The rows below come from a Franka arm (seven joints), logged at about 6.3 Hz.
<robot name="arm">
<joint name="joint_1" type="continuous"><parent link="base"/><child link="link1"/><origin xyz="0.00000 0.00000 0.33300" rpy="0.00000 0.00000 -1.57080"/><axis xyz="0 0 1"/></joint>
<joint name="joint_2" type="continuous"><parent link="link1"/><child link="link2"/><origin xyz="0.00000 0.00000 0.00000" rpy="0.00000 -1.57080 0.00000"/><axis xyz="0 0 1"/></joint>
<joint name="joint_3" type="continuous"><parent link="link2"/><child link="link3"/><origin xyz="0.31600 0.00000 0.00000" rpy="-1.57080 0.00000 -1.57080"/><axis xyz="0 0 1"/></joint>
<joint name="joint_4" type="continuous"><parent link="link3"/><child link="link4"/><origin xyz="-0.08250 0.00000 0.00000" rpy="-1.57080 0.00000 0.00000"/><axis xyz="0 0 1"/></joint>
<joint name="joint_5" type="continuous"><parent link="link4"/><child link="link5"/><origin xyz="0.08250 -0.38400 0.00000" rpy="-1.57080 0.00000 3.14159"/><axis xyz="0 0 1"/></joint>
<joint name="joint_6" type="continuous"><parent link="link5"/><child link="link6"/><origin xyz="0.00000 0.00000 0.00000" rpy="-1.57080 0.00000 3.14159"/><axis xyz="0 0 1"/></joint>
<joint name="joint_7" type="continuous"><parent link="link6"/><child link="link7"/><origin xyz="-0.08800 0.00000 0.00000" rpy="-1.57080 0.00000 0.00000"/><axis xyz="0 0 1"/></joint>
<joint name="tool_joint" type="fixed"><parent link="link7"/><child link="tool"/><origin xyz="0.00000 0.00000 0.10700" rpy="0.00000 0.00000 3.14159"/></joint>
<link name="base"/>
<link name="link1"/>
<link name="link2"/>
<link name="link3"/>
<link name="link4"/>
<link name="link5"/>
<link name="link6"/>
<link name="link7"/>
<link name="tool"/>
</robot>
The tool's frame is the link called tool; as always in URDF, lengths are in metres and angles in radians. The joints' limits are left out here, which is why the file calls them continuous.
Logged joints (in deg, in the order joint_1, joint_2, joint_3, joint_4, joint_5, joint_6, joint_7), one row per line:
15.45 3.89 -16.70 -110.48 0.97 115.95 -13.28
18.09 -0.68 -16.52 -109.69 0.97 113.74 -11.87
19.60 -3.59 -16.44 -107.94 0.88 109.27 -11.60
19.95 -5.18 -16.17 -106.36 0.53 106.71 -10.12
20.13 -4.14 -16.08 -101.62 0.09 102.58 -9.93
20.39 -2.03 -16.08 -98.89 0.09 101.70 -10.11
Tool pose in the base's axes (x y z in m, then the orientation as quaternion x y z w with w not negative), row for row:
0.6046 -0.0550 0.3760 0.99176 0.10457 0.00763 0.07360
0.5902 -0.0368 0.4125 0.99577 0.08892 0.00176 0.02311
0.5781 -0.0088 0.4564 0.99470 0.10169 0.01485 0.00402
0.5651 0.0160 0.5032 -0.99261 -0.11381 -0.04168 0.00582
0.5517 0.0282 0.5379 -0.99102 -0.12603 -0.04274 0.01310
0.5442 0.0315 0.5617 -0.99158 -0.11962 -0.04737 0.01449
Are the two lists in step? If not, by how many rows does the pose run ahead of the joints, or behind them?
The pose runs 2 rows behind the joints: the pose in row i belongs to the joints in row i - 2.
